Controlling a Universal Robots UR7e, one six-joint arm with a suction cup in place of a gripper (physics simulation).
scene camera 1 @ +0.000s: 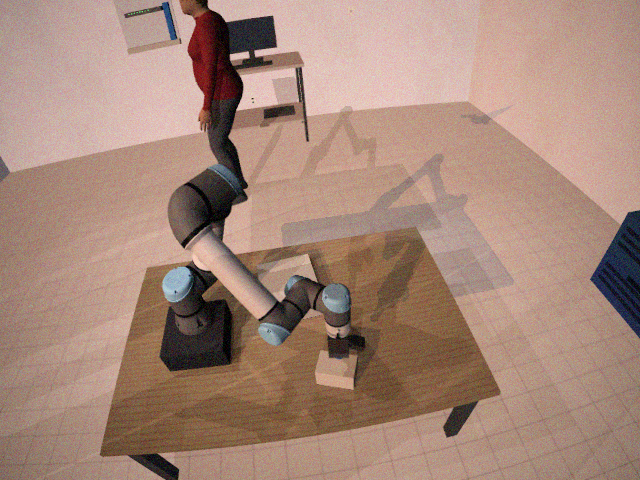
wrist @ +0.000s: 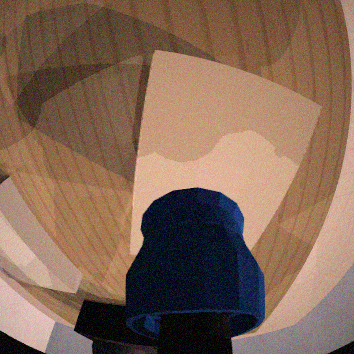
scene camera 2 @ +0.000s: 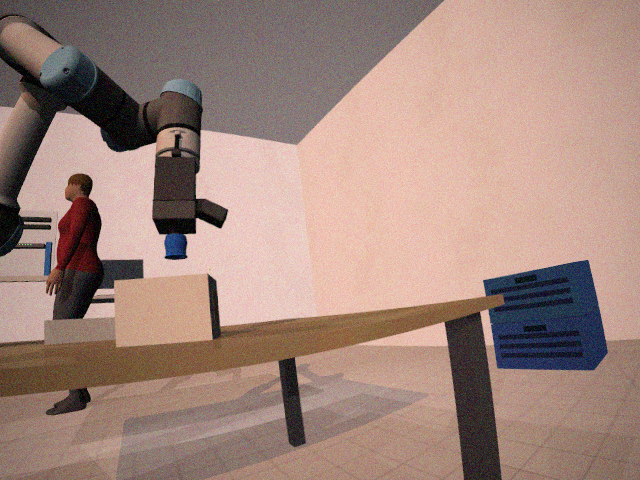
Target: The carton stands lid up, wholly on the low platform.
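Where they show: hand, its tool point: (wrist: 192,232) (scene camera 2: 176,257); arm's base, origin of its link: (scene camera 1: 195,319) (wrist: 118,346).
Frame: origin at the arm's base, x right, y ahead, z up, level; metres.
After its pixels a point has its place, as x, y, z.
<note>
The carton (scene camera 1: 336,373) @[0.209, 0.540, -0.017] (scene camera 2: 162,312) @[0.216, 0.533, -0.063] (wrist: 225,110) @[0.174, 0.585, -0.016] is a plain pale beige box. It rests flat on the table, off the platform. I cannot tell which face is its lid. The low platform (scene camera 1: 279,276) @[-0.273, 0.289, -0.055] (scene camera 2: 77,330) @[-0.056, 0.324, -0.079] (wrist: 40,240) @[-0.074, 0.383, -0.083] is a pale flat slab, farther back on the table in scene camera 1's view and partly hidden by the arm. My gripper (scene camera 1: 338,357) @[0.159, 0.550, 0.021] (scene camera 2: 175,256) (wrist: 195,205), a blue suction cup, points down above the carton's top. A gap shows between them in scene camera 2's view. It holds nothing. In the wrist view the cup hides the carton's near part.
The arm's black base block (scene camera 1: 196,341) @[0.101, 0.031, 0.000] stands on the wooden table (scene camera 1: 248,408) @[0.302, 0.239, -0.103] (scene camera 2: 361,325) @[0.329, 0.757, -0.104]. A person in red (scene camera 1: 211,56) (scene camera 2: 80,232) stands behind the table, near a desk (scene camera 1: 279,60) with a monitor. A blue cabinet (scene camera 1: 622,273) (scene camera 2: 542,315) is at the right.
</note>
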